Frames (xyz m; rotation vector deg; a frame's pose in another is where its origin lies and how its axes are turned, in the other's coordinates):
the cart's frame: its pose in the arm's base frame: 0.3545 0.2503 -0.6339 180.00 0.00 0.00
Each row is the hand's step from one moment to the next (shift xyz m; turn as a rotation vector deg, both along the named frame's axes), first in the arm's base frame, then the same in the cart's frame.
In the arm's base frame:
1: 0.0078 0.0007 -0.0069 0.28 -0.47 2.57
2: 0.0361 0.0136 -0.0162 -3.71 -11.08 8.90
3: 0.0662 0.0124 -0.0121 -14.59 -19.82 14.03
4: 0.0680 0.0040 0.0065 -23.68 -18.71 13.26
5: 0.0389 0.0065 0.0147 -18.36 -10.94 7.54
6: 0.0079 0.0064 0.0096 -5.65 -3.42 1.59
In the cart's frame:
1: 0.0078 -0.0007 0.0069 0.28 0.47 -2.57
2: 0.0361 -0.0136 0.0162 -3.71 11.08 -8.90
3: 0.0662 -0.0124 0.0121 -14.59 19.82 -14.03
4: 0.0680 -0.0040 -0.0065 -23.68 18.71 -13.26
5: 0.0389 -0.0065 -0.0147 -18.36 10.94 -7.54
6: 0.0079 -0.0064 -0.0096 -5.65 3.42 -1.59

